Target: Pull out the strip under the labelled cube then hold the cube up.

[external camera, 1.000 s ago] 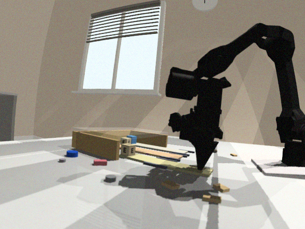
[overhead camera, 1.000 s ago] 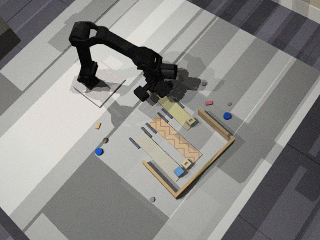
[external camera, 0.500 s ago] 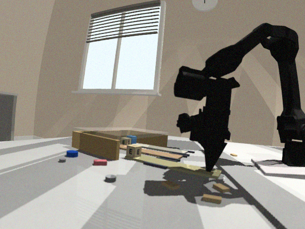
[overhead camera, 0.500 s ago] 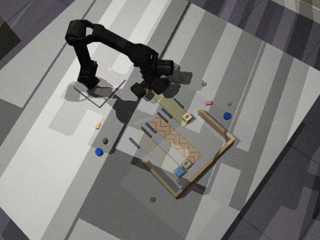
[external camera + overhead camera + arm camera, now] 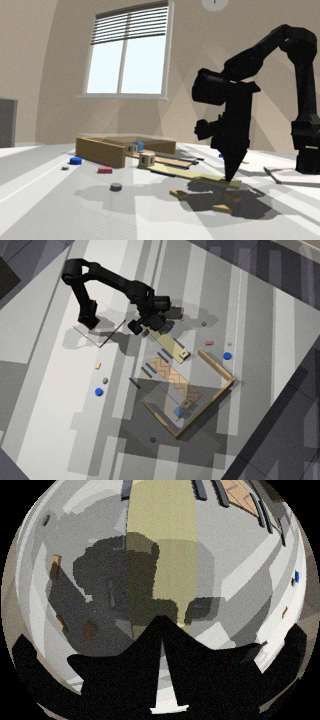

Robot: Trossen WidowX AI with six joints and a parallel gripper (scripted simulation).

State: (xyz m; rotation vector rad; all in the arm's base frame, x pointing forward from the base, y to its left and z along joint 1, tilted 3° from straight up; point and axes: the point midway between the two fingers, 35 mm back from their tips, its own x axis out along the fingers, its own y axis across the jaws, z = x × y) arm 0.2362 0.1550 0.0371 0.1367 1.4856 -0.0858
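My gripper tip is 25 cm short of the red block and 9 cm to the right of it.
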